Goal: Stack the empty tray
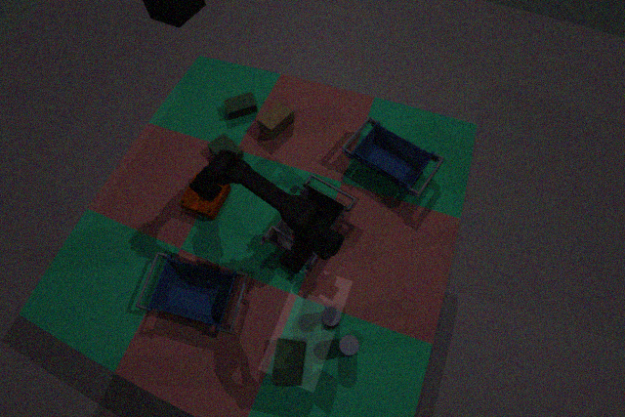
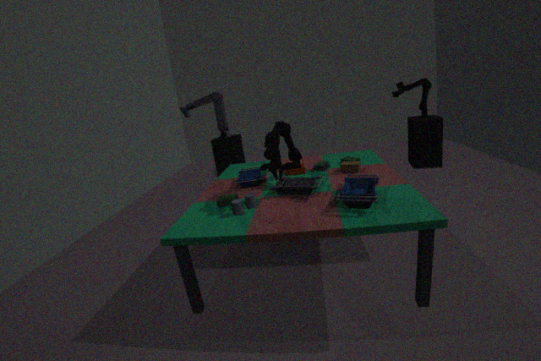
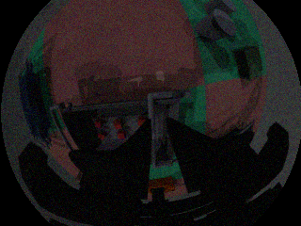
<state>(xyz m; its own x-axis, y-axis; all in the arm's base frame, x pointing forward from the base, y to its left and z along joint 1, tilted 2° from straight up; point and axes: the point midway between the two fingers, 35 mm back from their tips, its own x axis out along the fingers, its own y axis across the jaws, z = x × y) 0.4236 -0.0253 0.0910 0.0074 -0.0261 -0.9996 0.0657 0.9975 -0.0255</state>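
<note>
Now: the blue tray 250 mm behind my gripper tip, 280 mm to the right of it and 50 mm below it.
</note>
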